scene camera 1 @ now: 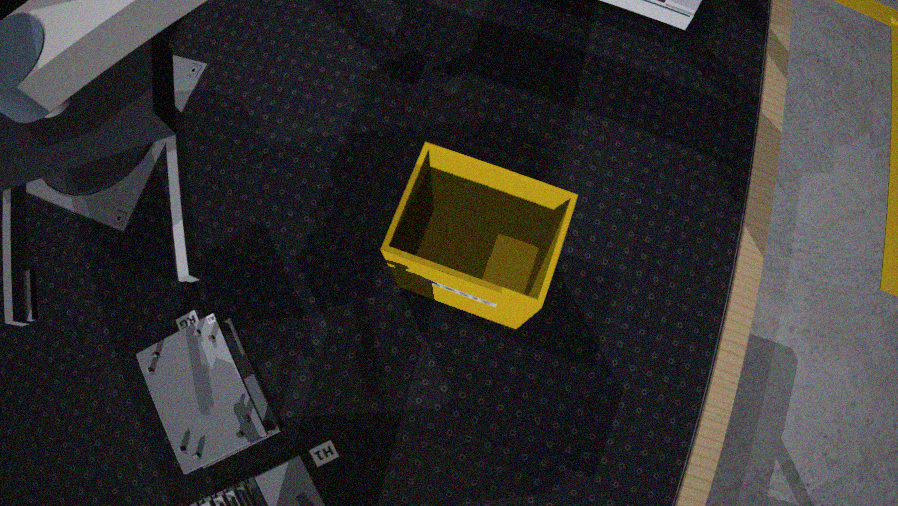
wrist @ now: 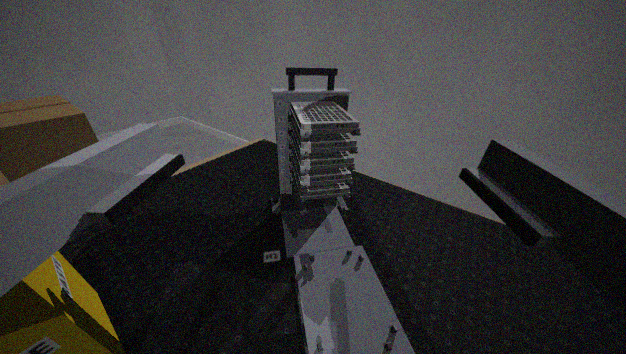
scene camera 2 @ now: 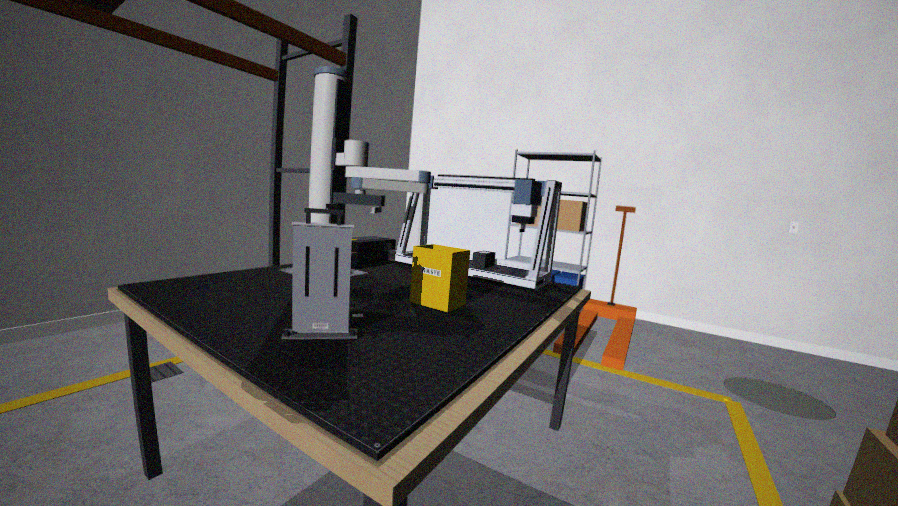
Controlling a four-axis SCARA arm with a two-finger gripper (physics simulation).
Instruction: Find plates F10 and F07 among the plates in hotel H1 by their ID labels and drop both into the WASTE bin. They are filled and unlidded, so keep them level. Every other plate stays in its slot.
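Frame: origin at the arm's base, x ahead, y left, z up, level; metres.
Seen in the pictures: gripper, fingertip midpoint: (scene camera 1: 98, 302) (wrist: 321, 150) (scene camera 2: 348, 208).
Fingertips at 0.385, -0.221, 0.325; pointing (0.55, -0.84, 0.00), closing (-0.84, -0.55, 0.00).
A point is followed by its place in that frame, as x, y, z.
Hotel H1 (scene camera 2: 321, 276) @(0.590, -0.493, 0.167) (wrist: 282, 145) @(0.609, -0.429, 0.194) stands upright with a black handle on top. Several stacked plates (scene camera 1: 223, 496) @(0.504, -0.355, 0.211) (wrist: 327, 114) @(0.503, -0.420, 0.278) sit in it; their ID labels are too small and grainy to read, so I cannot tell which are F10 and F07. The H1 label (scene camera 1: 324, 452) @(0.547, -0.317, 0.013) (wrist: 271, 256) @(0.547, -0.317, 0.013) lies on the table by the hotel. The yellow WASTE bin (scene camera 1: 502, 181) @(0.652, 0.027, 0.194) (scene camera 2: 449, 279) @(0.722, -0.087, 0.124) (wrist: 90, 300) @(0.663, -0.085, 0.065) stands upright, open at the top; no plate shows in it in scene camera 1. My gripper (scene camera 1: 102, 301) @(0.385, -0.221, 0.325) (wrist: 321, 150) @(0.385, -0.221, 0.325) is open and empty, facing the hotel's plates from a distance, above the table.
A flat grey platform (scene camera 1: 179, 392) @(0.360, -0.308, 0.073) (wrist: 350, 305) @(0.371, -0.295, 0.073) with short pegs lies in front of the hotel, beside the RG label (scene camera 1: 186, 320) @(0.303, -0.227, 0.013). A white gantry frame (scene camera 2: 548, 232) @(0.850, 0.563, 0.273) stands beyond the bin, with a small black block (scene camera 2: 483, 258) @(0.555, 0.515, 0.110) near it. The arm's column (scene camera 2: 322, 144) @(0.038, -0.065, 0.573) rises behind the hotel.
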